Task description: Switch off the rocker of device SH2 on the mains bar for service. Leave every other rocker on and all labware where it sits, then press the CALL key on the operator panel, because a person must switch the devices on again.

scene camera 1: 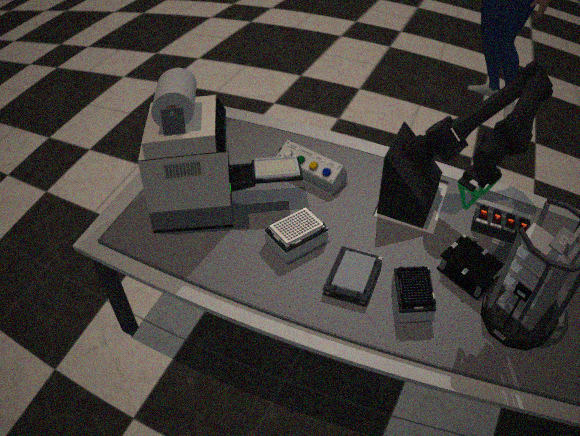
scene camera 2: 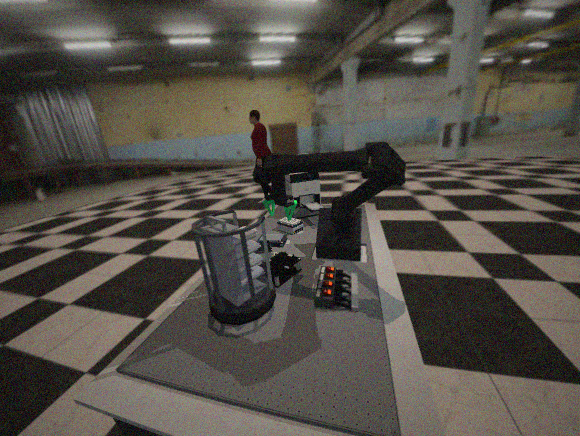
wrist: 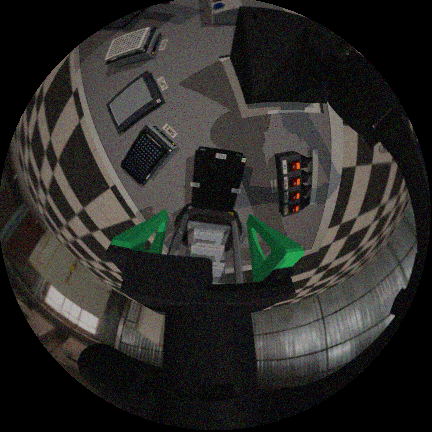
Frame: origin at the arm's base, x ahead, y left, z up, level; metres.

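Where they show: gripper, fingertip midpoint: (scene camera 1: 473, 201) (scene camera 2: 280, 218) (wrist: 207, 215); arm's base, link origin: (scene camera 1: 414, 153) (scene camera 2: 345, 222).
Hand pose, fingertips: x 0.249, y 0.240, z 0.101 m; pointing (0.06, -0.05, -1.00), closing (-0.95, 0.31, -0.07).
Note:
Things, the pixels of their top centre, and the offset from my fingertips. "pt": a spot on its surface instead.
- operator panel, surface spot: (scene camera 1: 338, 178) pt dy -0.442, dx -0.127, dz -0.204 m
- green key, surface spot: (scene camera 1: 301, 159) pt dy -0.573, dx -0.130, dz -0.182 m
- yellow key, surface spot: (scene camera 1: 313, 165) pt dy -0.527, dx -0.121, dz -0.183 m
- blue key, surface spot: (scene camera 1: 326, 172) pt dy -0.477, dx -0.111, dz -0.183 m
- white well plate, top centre: (scene camera 1: 296, 224) (scene camera 2: 289, 220) dy -0.445, dx +0.135, dz -0.182 m
- grey plate, top centre: (scene camera 1: 354, 270) (wrist: 127, 101) (scene camera 2: 271, 236) dy -0.247, dx +0.180, dz -0.217 m
- black plate, top centre: (scene camera 1: 416, 285) (wrist: 139, 158) dy -0.071, dx +0.178, dz -0.182 m
- black device, top centre: (wrist: 215, 186) (scene camera 1: 474, 255) (scene camera 2: 278, 259) dy +0.052, dx +0.007, dz -0.175 m
- tall carousel, top centre: (scene camera 1: 562, 225) (scene camera 2: 227, 214) dy +0.248, dx +0.084, dz +0.100 m
- large instrument, top centre: (scene camera 1: 177, 78) (scene camera 2: 298, 154) dy -0.798, dx +0.155, dz +0.205 m
The mains bar (scene camera 1: 489, 231) (scene camera 2: 325, 301) (wrist: 281, 192) lies behind the black device, near the arm's base. Its several rockers all glow orange; their labels are too small to read, so I cannot tell which is SH2. The operator panel (scene camera 1: 338, 178) stands at the back, with a green key (scene camera 1: 301, 159), a yellow key (scene camera 1: 313, 165) and a blue key (scene camera 1: 326, 172) (wrist: 218, 6); which is CALL is not legible. My gripper (scene camera 1: 475, 195) (scene camera 2: 281, 216) (wrist: 207, 215) is open and empty, in the air above the table. In the wrist view the bar is right of the fingers.
A white well plate (scene camera 1: 298, 226) (wrist: 129, 45), a grey plate (scene camera 1: 354, 270) (wrist: 131, 102) and a black plate (scene camera 1: 415, 288) (wrist: 146, 156) sit on holders. A black device (scene camera 1: 469, 264) (wrist: 218, 177) stands beside the tall carousel (scene camera 2: 230, 270). A large instrument (scene camera 1: 185, 187) stands left. The arm's base (scene camera 1: 409, 182) is behind.

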